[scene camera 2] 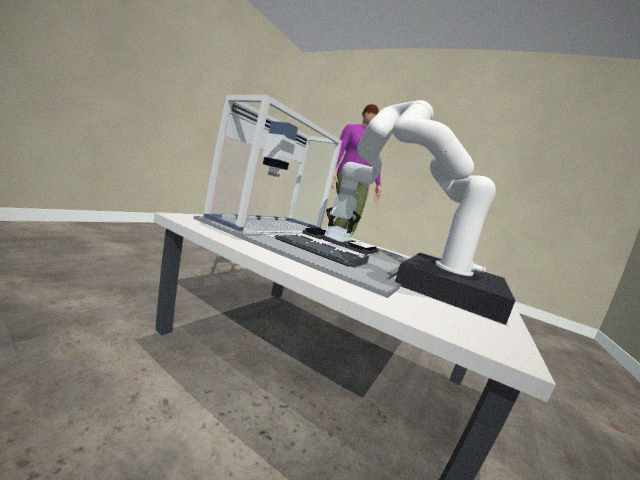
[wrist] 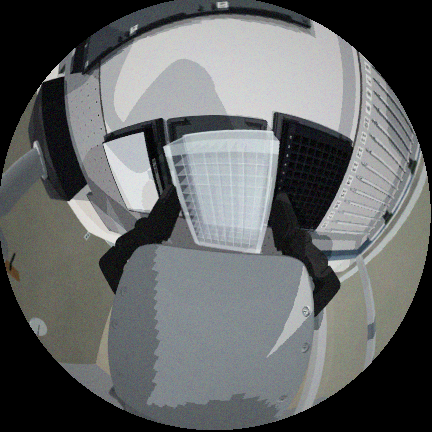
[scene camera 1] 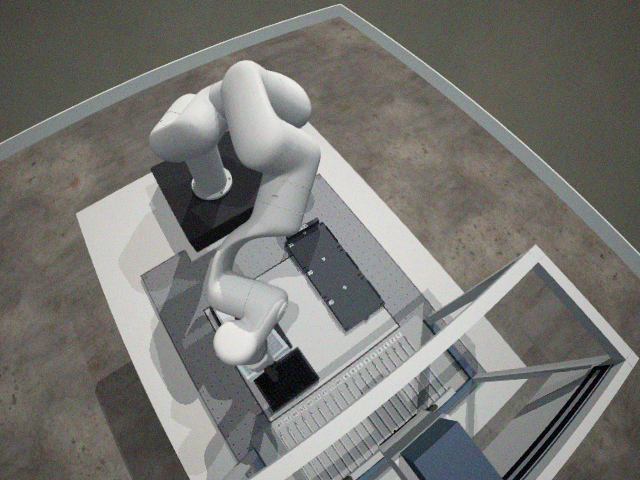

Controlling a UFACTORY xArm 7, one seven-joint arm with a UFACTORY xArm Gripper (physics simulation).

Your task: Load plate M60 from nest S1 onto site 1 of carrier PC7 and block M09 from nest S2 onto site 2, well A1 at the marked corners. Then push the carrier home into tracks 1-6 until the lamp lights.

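Places are measured from the arm's base along level axes (x right, y down, z ahead), in centimetres.
Where they show: gripper, between the fingertips: point(scene camera 2: 339, 231) point(wrist: 225, 199); arm's base, origin of its link: point(scene camera 2: 453, 269) point(wrist: 40, 159) point(scene camera 1: 212, 183).
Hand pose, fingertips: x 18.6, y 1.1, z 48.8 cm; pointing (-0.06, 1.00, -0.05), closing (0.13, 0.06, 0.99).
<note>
Each offset is from my fingertips to the top centre of the thing. "spot": to the spot under its first point. Level surfaces: height alone.
The clear, gridded plate M60 @[dy -1.2, dx +0.7, dz -0.1 cm] point(wrist: 225, 189) sits in the middle nest; in the overhead view only a sliver of it @[spot: dy -0.4, dx -4.2, dz +2.5 cm] point(scene camera 1: 280, 345) shows beside the wrist. The black block M09 @[dy +2.3, dx +0.1, dz +9.3 cm] point(wrist: 316, 177) point(scene camera 1: 287, 378) sits in the nest just to its right. My gripper point(wrist: 225, 199) point(scene camera 1: 269, 366) point(scene camera 2: 341, 224) is open, with one finger on each side of the clear plate and gaps showing to both. The long dark carrier PC7 @[dy +1.9, dx -28.5, dz -4.1 cm] point(scene camera 1: 333, 273) point(scene camera 2: 323, 249) lies on the grey deck, apart from the nests, with nothing on it.
The numbered tracks @[spot: dy +4.9, dx -11.7, dz +21.1 cm] point(scene camera 1: 351, 382) point(wrist: 382, 160) run under the white frame enclosure point(scene camera 1: 413, 361) point(scene camera 2: 248, 154). A third black-rimmed nest @[spot: dy +3.2, dx -4.4, dz -8.1 cm] point(wrist: 153, 153) lies left of the plate. The black robot base point(scene camera 1: 207, 216) point(scene camera 2: 454, 289) stands on the white table @[dy +6.2 cm] point(scene camera 2: 465, 341). A person in purple point(scene camera 2: 353, 150) stands behind the arm.
</note>
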